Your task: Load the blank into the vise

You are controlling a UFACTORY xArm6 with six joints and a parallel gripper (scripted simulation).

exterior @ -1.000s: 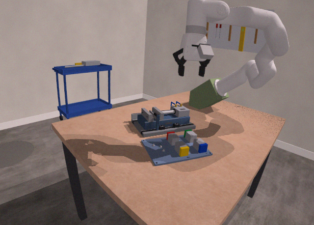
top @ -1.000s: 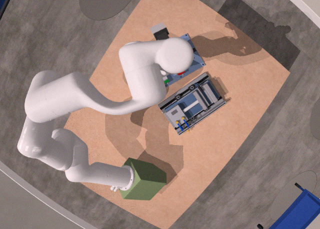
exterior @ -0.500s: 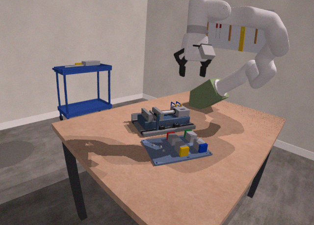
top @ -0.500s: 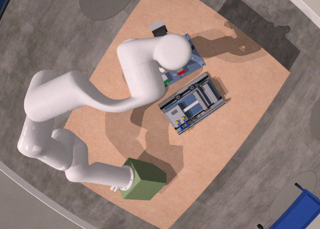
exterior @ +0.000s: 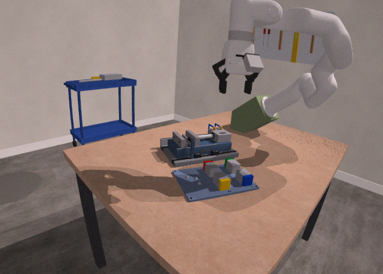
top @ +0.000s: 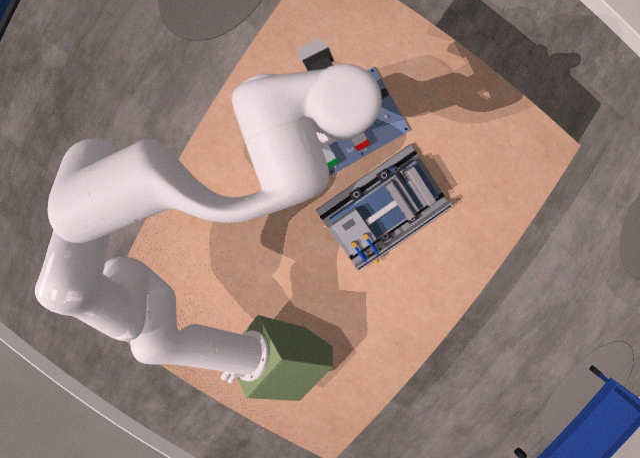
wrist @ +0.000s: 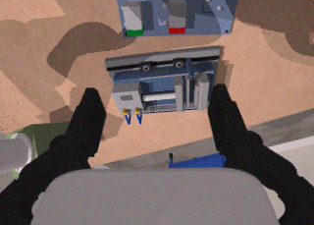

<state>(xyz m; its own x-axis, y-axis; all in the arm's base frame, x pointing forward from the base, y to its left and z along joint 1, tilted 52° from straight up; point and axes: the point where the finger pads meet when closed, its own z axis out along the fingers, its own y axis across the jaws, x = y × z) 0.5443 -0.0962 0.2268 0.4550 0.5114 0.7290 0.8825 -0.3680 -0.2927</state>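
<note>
The yellow-ended blank is 29 cm below my hand, 6 cm ahead of it and 3 cm to the left of it. Also, from my hand: red-ended blank (29 cm below, 5 cm to the right, 2 cm ahead); blue-ended blank (29 cm below, 7 cm to the left, 2 cm behind); green-ended blank (29 cm below, 6 cm behind, 1 cm to the right).
</note>
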